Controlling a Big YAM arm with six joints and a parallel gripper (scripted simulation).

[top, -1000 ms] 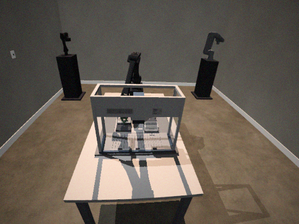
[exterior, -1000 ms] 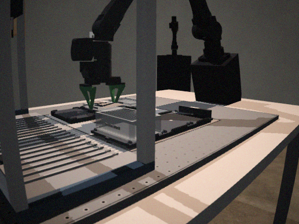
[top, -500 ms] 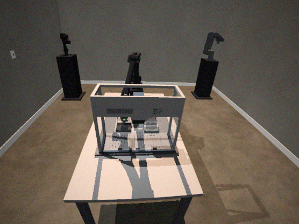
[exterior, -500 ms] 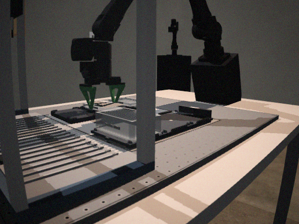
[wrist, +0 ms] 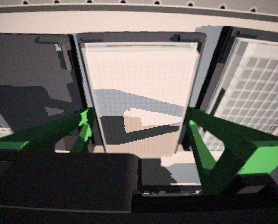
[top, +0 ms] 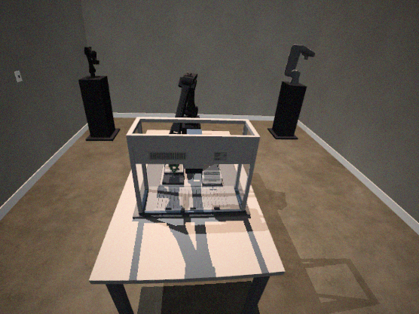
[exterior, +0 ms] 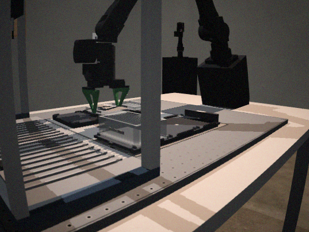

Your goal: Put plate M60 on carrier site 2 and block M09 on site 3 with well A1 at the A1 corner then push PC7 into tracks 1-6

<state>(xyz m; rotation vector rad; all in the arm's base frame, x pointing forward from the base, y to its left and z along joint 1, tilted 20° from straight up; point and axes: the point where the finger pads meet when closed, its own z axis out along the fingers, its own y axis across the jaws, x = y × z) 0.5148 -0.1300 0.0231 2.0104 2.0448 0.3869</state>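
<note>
Now: the carrier PC7 20 mm ahead of my hand, 260 mm to the left of it and 10 mm below it. From my hand the other things lie so: deep-well block M09: 120 mm ahead, 260 mm to the left; then nest S3: 110 mm ahead, 20 mm below; then grey frame post: 220 mm ahead, 400 mm to the left, 220 mm above.
</note>
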